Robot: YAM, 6 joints.
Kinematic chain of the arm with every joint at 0, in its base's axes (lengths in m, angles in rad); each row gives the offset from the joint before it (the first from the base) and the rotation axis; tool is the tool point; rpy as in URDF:
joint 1: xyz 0 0 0.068 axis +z
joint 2: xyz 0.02 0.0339 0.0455 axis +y
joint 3: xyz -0.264 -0.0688 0 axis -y
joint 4: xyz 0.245 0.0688 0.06 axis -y
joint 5: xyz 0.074 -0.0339 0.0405 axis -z
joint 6: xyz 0.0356 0 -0.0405 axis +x
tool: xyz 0 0 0 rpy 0 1.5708 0
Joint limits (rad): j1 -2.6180..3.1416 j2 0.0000..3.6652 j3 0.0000..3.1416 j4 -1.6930..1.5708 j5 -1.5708..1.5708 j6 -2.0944..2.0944
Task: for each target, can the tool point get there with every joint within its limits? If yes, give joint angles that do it. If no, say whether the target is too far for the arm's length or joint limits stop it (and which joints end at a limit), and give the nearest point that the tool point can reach.
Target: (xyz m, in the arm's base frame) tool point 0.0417 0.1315 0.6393
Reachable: yes | joints 1.3964 1.2149 2.0445 -0.2521 0.5391 1.7519
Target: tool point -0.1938 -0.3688 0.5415
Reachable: yes | joints -2.1349 2.4046 2.8755 0.9997 -1.2148 -0.1693
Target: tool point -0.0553 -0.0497 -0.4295
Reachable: no: joint limits stop it (at a limit: joint 2) | nearest point -0.0799 -0.0718 -0.3516 | short by 0.085 m
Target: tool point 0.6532 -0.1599 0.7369
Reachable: no: too far | nearest point 0.4590 -0.1123 0.5458 | short by 0.277 m
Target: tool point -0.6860 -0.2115 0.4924
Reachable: no: too far | nearest point -0.5129 -0.1581 0.3994 | short by 0.204 m
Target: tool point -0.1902 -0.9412 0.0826
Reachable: no: too far | nearest point -0.1279 -0.6327 0.0929 | short by 0.315 m
